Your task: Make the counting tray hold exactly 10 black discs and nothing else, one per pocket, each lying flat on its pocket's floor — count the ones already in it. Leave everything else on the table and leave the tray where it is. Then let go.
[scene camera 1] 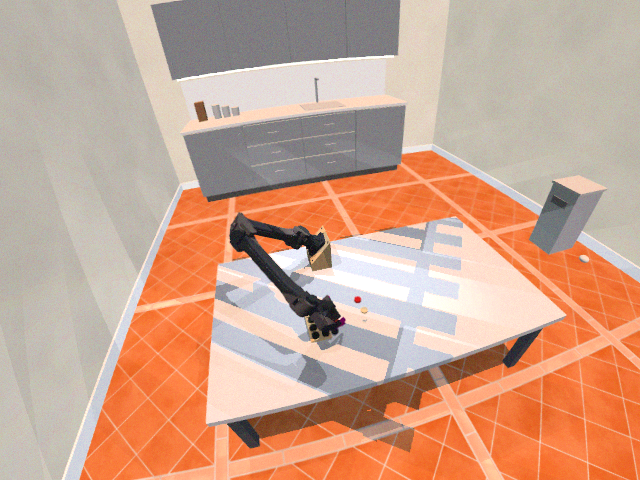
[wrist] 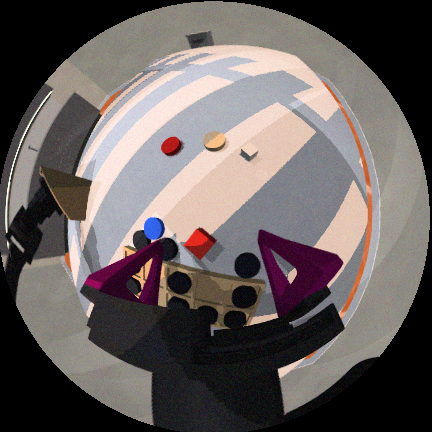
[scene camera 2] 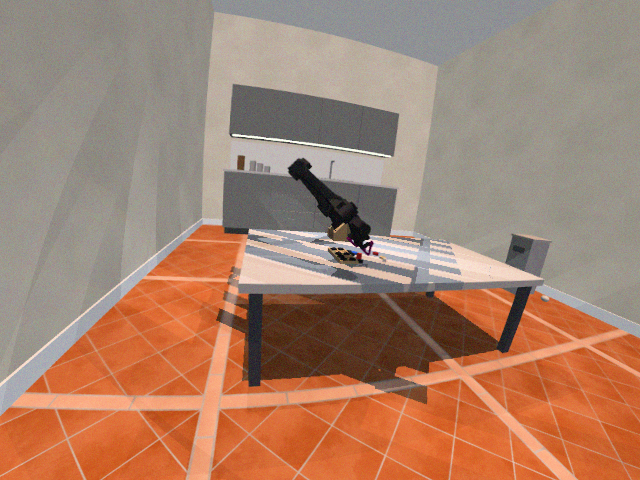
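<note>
The wooden counting tray (wrist: 212, 287) (scene camera 1: 324, 339) lies partly hidden under my gripper. Black discs (wrist: 179, 282) (wrist: 244, 296) sit in several pockets; one pocket between these two is empty. The full count is hidden. A black disc (wrist: 247, 265) lies outside the tray, close to its far right corner in the wrist view. Two more black discs (wrist: 169, 248) (wrist: 141, 239) lie past the far edge by a blue disc (wrist: 154, 228). A red cube (wrist: 200, 243) lies nearby. My gripper (wrist: 208, 240) (scene camera 2: 360, 245) is open and empty, above the tray's edge area.
A red disc (wrist: 171, 146) (scene camera 1: 357, 299), a tan disc (wrist: 214, 141) (scene camera 1: 363, 310) and a small pale cube (wrist: 249, 151) lie on the table farther from the tray. The arm's wooden base mount (scene camera 1: 320, 259) stands at the table's back edge.
</note>
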